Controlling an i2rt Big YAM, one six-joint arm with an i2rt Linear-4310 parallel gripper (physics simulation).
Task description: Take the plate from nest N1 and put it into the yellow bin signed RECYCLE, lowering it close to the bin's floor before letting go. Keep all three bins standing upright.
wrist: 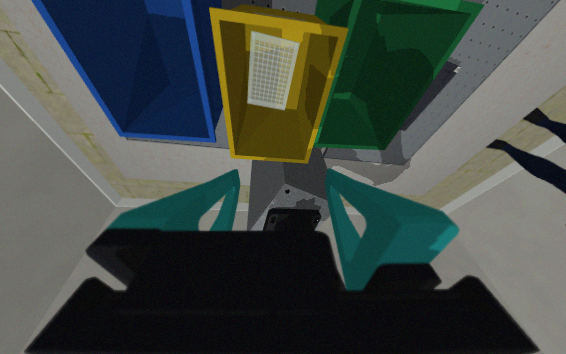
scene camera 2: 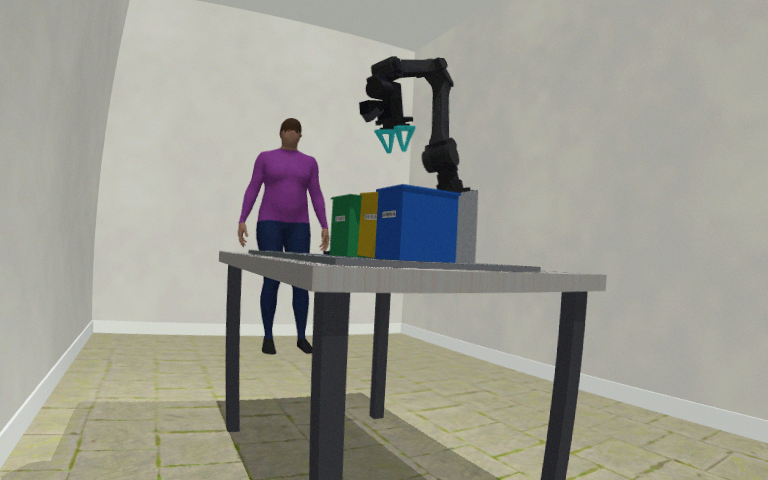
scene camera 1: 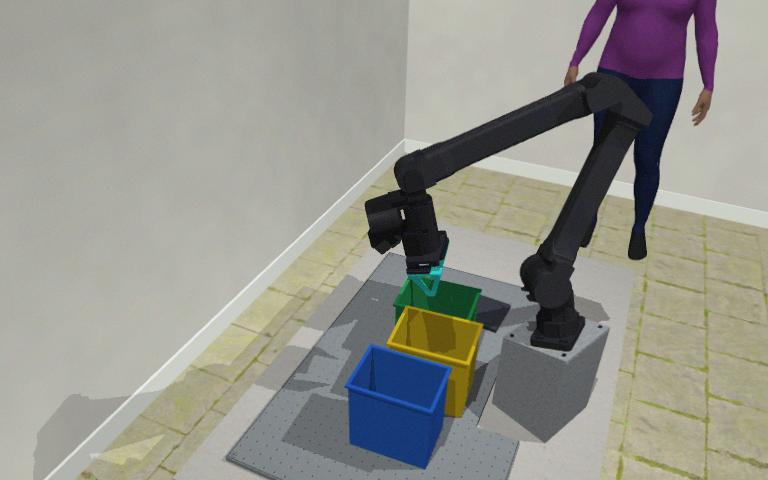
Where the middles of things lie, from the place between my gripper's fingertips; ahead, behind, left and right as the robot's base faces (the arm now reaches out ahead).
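Scene:
From my hand: dark nest (scene camera 1: 488, 310), 330 mm to the right, 20 mm ahead, 300 mm below; blue bin (scene camera 1: 397, 401), 150 mm to the left, 10 mm behind, 220 mm below; green bin (scene camera 1: 452, 299), 120 mm to the right, 40 mm ahead, 220 mm below; yellow bin (scene camera 1: 451, 341), 10 mm behind, 220 mm below. Dark nest farthest from my hand of the things named here, going by their middles.

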